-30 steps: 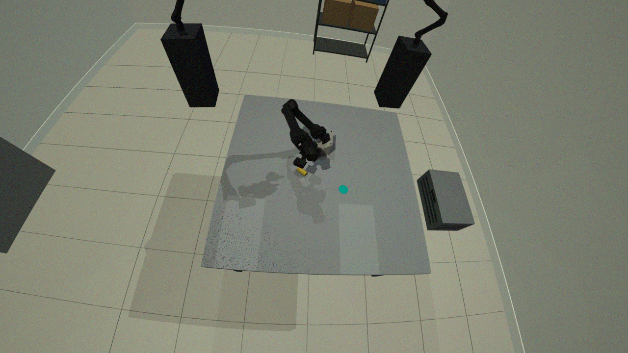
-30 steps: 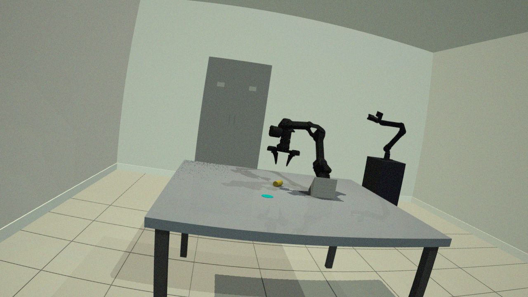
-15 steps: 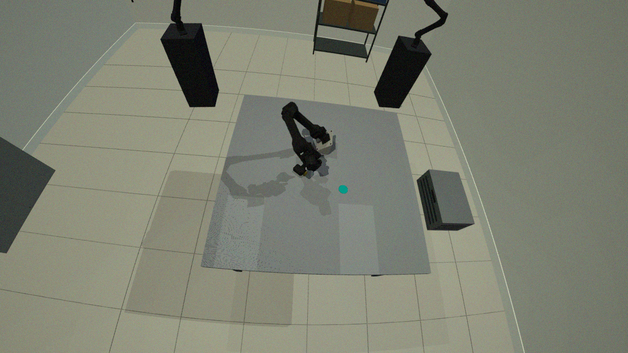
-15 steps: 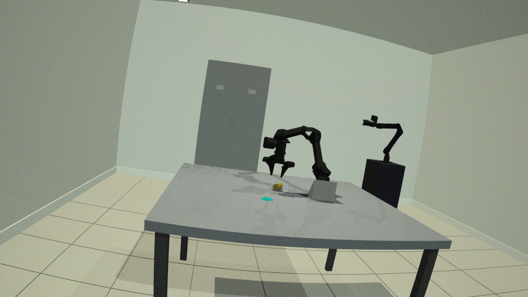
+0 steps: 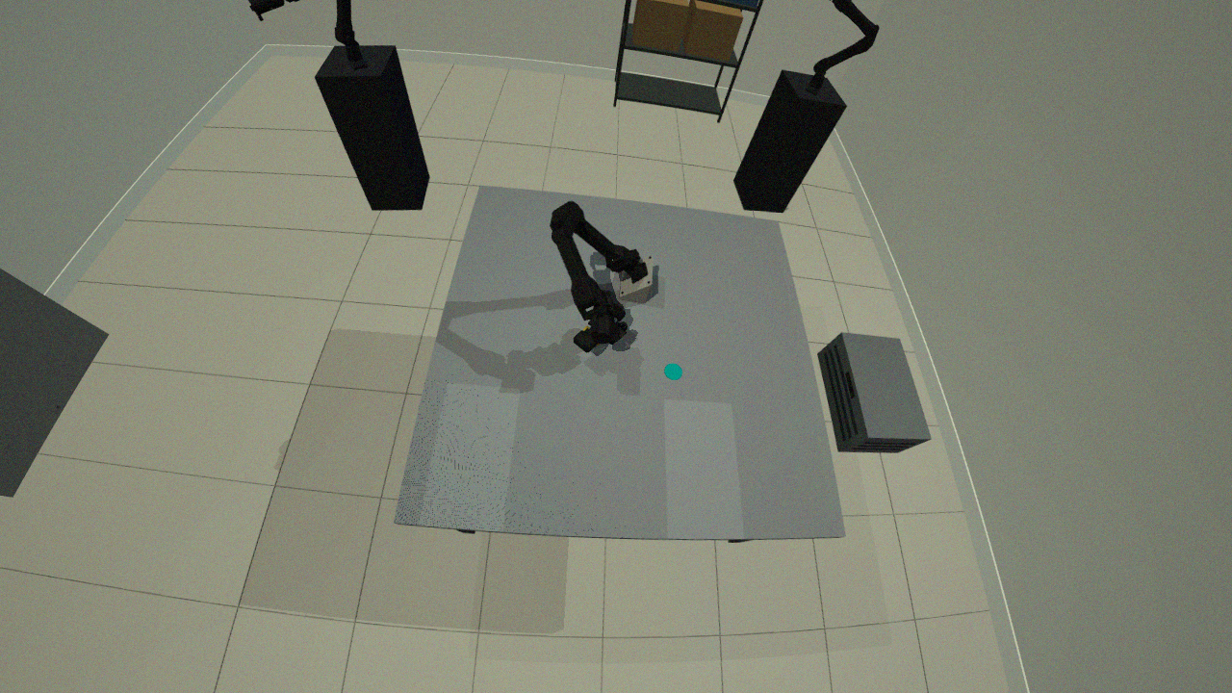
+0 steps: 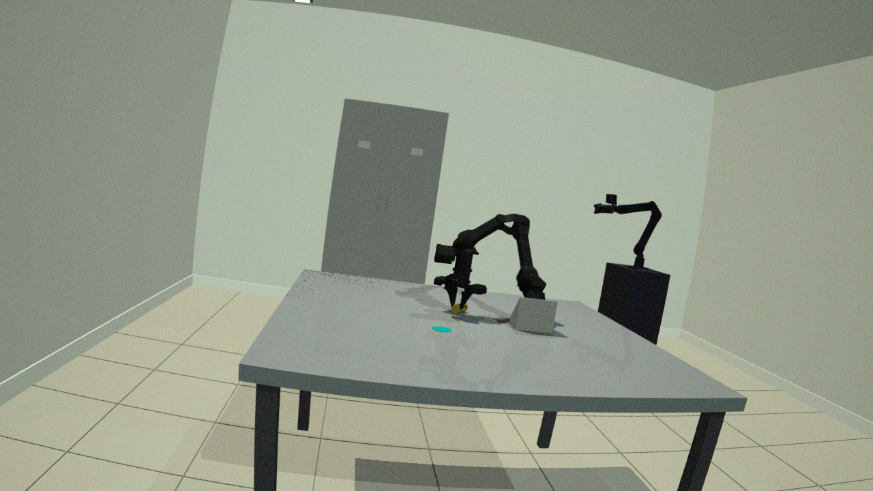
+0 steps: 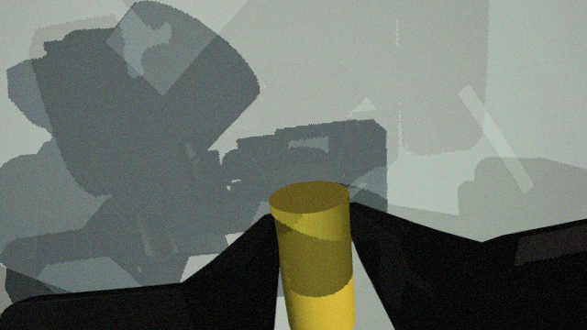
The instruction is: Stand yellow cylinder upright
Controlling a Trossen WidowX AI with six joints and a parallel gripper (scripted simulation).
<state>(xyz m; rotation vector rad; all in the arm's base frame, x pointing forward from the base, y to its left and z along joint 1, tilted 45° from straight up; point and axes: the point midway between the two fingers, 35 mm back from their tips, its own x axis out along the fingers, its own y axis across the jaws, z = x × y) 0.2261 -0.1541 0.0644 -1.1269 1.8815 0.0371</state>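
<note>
The cyan circle is 240 mm to the left of my gripper tip, 110 mm ahead of it and 20 mm below it. Also, from my gripper tip: yellow tall cylinder (20 mm to the right, 10 mm behind).
</note>
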